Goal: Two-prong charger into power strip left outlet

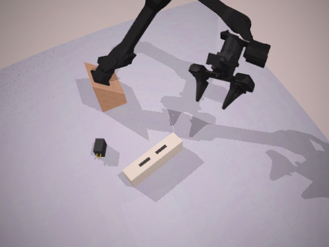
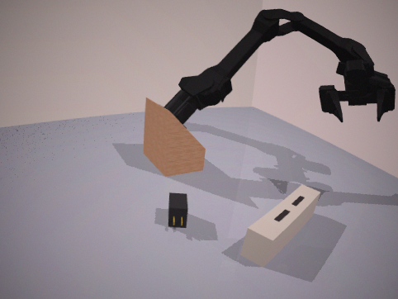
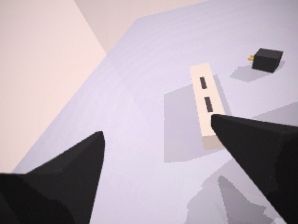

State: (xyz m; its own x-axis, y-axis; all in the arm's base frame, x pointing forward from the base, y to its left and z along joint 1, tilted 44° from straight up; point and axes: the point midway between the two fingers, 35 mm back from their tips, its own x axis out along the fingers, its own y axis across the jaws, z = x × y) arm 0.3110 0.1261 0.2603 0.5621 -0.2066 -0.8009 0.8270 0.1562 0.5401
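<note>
Right now the two-prong charger is 330 mm to the right of my gripper tip, 180 mm below it and 100 mm behind it.
</note>
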